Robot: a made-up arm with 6 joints. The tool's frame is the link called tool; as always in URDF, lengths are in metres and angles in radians. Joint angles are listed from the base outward.
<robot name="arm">
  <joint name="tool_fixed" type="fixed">
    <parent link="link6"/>
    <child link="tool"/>
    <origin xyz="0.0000 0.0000 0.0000" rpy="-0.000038 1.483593 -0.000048"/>
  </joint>
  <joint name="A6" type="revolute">
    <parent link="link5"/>
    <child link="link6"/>
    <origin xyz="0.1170 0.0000 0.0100"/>
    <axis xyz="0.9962 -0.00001 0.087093"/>
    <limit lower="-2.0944" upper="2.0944"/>
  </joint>
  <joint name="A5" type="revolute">
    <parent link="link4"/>
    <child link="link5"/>
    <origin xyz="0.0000 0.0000 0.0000"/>
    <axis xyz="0.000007 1 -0.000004"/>
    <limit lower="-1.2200" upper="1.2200"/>
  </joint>
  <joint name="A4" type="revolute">
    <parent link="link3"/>
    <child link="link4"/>
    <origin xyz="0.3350 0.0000 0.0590"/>
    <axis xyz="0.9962 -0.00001 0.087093"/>
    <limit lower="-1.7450" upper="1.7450"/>
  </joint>
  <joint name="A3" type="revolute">
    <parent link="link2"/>
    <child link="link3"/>
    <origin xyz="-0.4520 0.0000 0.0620"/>
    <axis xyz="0.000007 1 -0.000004"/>
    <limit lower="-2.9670" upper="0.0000"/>
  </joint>
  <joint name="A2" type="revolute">
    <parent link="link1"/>
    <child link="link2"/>
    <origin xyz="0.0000 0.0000 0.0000"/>
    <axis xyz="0.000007 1 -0.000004"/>
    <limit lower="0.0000" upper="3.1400"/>
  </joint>
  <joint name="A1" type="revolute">
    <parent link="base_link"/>
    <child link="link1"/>
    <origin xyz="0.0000 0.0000 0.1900"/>
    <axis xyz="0 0 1"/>
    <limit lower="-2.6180" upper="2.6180"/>
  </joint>
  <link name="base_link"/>
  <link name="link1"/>
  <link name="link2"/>
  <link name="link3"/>
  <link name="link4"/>
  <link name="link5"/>
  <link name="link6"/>
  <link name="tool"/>
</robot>
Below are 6 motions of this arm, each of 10 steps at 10 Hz.
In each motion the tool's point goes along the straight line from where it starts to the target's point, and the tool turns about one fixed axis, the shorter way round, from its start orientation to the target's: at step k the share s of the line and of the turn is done. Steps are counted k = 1, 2, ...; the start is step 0. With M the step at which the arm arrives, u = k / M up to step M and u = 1 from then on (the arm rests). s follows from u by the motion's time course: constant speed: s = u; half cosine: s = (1 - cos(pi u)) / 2; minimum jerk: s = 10 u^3 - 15 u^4 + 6 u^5.
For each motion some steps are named. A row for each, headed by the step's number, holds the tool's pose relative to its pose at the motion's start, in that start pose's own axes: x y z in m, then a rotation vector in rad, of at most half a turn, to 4 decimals.
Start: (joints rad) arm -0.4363 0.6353 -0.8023 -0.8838 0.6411 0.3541
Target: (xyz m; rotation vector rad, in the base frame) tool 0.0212 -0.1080 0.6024 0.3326 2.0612 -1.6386
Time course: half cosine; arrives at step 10
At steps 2, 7, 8, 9, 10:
2: 0.0022 -0.0037 -0.0010 0.0289 0.0279 -0.0423
7: 0.0186 -0.0305 -0.0087 0.2405 0.2321 -0.3515
8: 0.0212 -0.0347 -0.0099 0.2741 0.2645 -0.4005
9: 0.0229 -0.0374 -0.0107 0.2956 0.2852 -0.4319
10: 0.0234 -0.0384 -0.0109 0.3030 0.2924 -0.4428

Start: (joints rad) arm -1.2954 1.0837 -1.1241 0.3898 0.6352 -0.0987
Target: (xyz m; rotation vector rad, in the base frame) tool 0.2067 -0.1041 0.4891 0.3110 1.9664 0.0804
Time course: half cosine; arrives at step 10
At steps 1, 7, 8, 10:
1: 0.0053 0.0026 -0.0002 -0.0205 0.0049 -0.0125
7: 0.1719 0.0830 -0.0051 -0.6653 0.1596 -0.4053
8: 0.1958 0.0945 -0.0058 -0.7580 0.1818 -0.4618
10: 0.2165 0.1045 -0.0064 -0.8380 0.2010 -0.5105

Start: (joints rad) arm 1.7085 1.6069 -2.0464 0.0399 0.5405 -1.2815
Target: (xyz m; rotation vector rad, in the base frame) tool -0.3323 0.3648 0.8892 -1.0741 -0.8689 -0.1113
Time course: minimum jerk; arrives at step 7
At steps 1, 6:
1: -0.0065 0.0008 -0.0014 0.0071 -0.0098 -0.0234
6: -0.2744 0.0357 -0.0604 0.2969 -0.4105 -0.9840

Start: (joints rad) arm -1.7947 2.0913 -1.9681 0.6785 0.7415 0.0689
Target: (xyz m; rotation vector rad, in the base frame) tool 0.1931 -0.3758 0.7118 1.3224 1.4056 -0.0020
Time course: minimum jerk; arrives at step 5
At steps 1, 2, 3, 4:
1: 0.0157 0.0160 -0.0170 -0.0271 0.0109 -0.0228
2: 0.0862 0.0878 -0.0930 -0.1485 0.0595 -0.1249
3: 0.1854 0.1888 -0.1999 -0.3194 0.1280 -0.2685
4: 0.2559 0.2606 -0.2759 -0.4408 0.1767 -0.3706

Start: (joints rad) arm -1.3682 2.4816 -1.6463 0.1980 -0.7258 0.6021
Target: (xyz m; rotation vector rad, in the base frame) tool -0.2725 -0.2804 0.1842 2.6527 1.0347 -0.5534
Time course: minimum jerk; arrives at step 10
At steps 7, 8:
7: -0.1922 -0.2538 -0.4303 0.8507 0.5360 -0.0690
8: -0.2163 -0.2857 -0.4844 0.9576 0.6034 -0.0777

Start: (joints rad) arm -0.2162 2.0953 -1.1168 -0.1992 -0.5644 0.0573
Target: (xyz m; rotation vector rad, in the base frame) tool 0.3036 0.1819 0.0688 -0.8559 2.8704 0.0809
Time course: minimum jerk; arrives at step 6
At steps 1, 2, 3, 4, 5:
1: 0.0098 0.0104 -0.0091 -0.0179 0.0362 -0.0170
2: 0.0582 0.0612 -0.0539 -0.1060 0.2141 -0.1003
3: 0.1387 0.1459 -0.1285 -0.2525 0.5100 -0.2391
4: 0.2192 0.2305 -0.2030 -0.3989 0.8059 -0.3778
5: 0.2675 0.2814 -0.2478 -0.4870 0.9837 -0.4612

